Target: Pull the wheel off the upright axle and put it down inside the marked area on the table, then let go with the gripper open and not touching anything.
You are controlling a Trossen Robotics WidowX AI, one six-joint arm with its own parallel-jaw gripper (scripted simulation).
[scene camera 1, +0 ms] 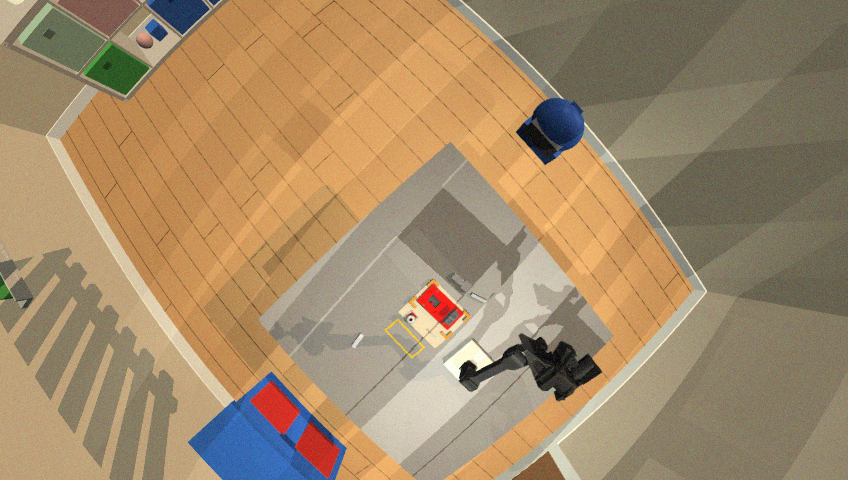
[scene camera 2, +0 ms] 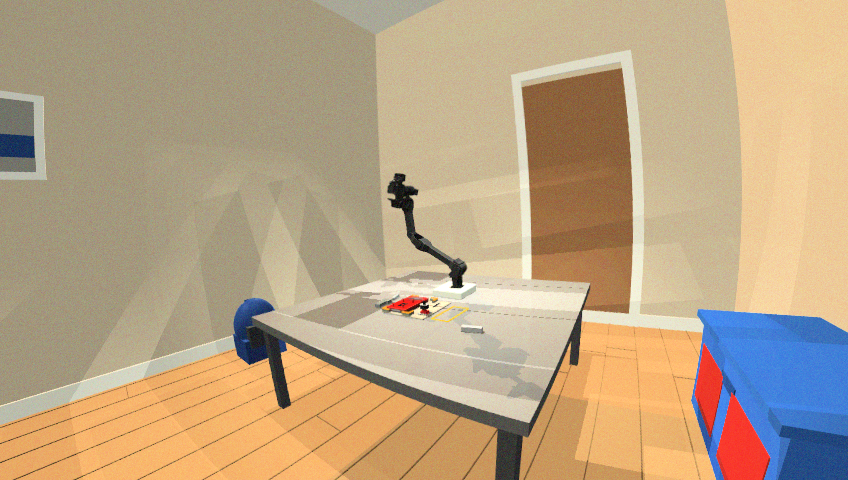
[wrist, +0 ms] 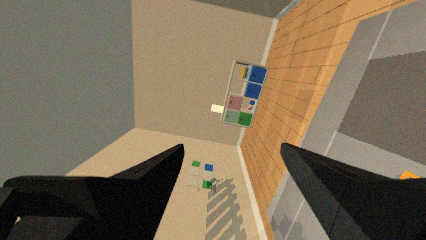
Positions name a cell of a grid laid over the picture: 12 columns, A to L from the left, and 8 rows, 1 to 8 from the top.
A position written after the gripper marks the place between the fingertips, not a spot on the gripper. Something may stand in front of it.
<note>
The gripper (scene camera 1: H6) is open, holding nothing.
The gripper is seen too in the wrist view (wrist: G5).
</note>
